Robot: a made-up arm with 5 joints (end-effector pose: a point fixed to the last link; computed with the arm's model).
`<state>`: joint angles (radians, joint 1 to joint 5).
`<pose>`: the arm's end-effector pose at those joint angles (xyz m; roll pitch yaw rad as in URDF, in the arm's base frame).
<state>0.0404 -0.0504 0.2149 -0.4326 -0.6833</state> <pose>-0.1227 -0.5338 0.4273 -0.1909 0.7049 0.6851</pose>
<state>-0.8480 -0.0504 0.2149 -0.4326 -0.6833</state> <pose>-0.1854 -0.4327 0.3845 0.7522 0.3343 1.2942</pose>
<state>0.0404 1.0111 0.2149 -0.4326 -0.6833</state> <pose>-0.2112 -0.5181 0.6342 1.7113 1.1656 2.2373</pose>
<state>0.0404 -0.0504 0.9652 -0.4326 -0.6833</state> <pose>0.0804 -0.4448 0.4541 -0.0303 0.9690 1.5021</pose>
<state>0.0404 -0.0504 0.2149 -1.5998 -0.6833</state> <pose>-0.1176 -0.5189 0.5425 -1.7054 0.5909 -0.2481</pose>
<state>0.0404 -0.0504 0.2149 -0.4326 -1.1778</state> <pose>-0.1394 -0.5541 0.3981 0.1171 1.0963 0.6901</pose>
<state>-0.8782 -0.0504 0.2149 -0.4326 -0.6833</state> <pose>-0.1879 -0.4291 0.3850 0.7763 0.3148 1.3052</pose>
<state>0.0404 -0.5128 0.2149 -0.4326 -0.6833</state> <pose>-0.0297 -0.5250 0.3858 -0.4392 0.3006 0.6289</pose>
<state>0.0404 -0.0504 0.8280 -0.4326 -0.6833</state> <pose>0.0483 -0.4716 0.4539 -0.0897 0.9288 1.3273</pose>
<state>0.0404 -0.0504 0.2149 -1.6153 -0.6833</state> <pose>-0.1178 -0.5179 0.5438 -1.7213 0.5829 -0.2557</pose>
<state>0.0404 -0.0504 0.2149 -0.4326 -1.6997</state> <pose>-0.1727 -0.5717 0.3807 1.4182 1.4200 1.7004</pose>
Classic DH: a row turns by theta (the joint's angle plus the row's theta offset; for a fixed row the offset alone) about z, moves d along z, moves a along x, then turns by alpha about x. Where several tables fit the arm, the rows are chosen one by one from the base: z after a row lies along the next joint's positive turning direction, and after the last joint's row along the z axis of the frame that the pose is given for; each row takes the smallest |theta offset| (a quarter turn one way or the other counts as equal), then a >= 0, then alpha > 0; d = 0 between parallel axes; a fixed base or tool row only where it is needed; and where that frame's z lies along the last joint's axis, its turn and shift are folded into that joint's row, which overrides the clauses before.
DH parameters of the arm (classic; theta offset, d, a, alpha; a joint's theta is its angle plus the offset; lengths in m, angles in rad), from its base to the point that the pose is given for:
base (fixed): -0.9756 0.5758 0.2686 1.6813
joint 1: -1.4062 0.1982 -0.0264 1.9832
joint 2: -1.5422 0.1757 -0.1273 1.3723
joint 3: 1.5558 -0.1513 -0.2176 1.8004
joint 4: -1.263 -0.1569 0.0652 1.6674
joint 5: -1.3583 0.0529 -0.0788 1.6064
tool (fixed): -2.4888 0.0155 0 0

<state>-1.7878 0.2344 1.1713 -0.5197 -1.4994</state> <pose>-0.1175 -0.1838 0.4332 0.6481 -0.2472 2.7739</pose>
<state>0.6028 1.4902 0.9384 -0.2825 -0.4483</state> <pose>-0.1379 -0.4612 0.5468 1.8234 0.8317 2.2954</pose>
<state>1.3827 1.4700 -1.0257 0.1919 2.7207</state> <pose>-0.3340 0.0158 0.2431 2.7836 0.5383 0.4846</pose>
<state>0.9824 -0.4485 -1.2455 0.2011 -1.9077</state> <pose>0.0642 -0.5477 0.1065 0.4792 -0.1425 0.5128</pose>
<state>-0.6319 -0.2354 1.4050 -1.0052 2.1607</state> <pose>0.1036 -0.4043 0.5126 -2.2605 0.0651 -2.6630</pose>
